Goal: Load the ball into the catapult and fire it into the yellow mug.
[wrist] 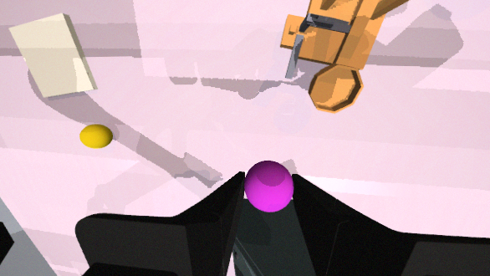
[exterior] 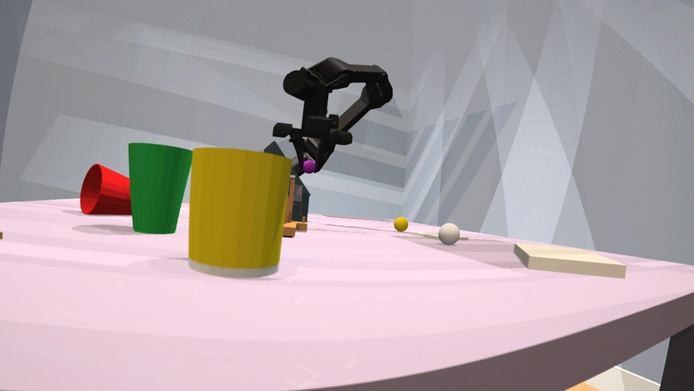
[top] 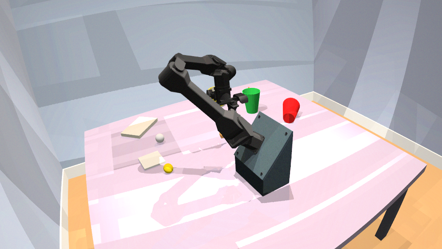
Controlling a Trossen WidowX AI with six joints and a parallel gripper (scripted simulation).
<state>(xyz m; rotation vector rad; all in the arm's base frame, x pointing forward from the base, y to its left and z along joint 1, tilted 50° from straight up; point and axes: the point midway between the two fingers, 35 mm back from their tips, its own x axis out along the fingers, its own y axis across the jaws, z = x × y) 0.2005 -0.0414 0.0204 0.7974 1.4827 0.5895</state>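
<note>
Now: the wooden catapult 110 mm ahead of my gripper tip, 80 mm to the right of it and 80 mm below it. Round my gripper tip: magenta ball 10 mm above; yellow ball 270 mm to the left, 120 mm below, 20 mm ahead; white ball 260 mm ahead, 210 mm to the left, 110 mm below.
</note>
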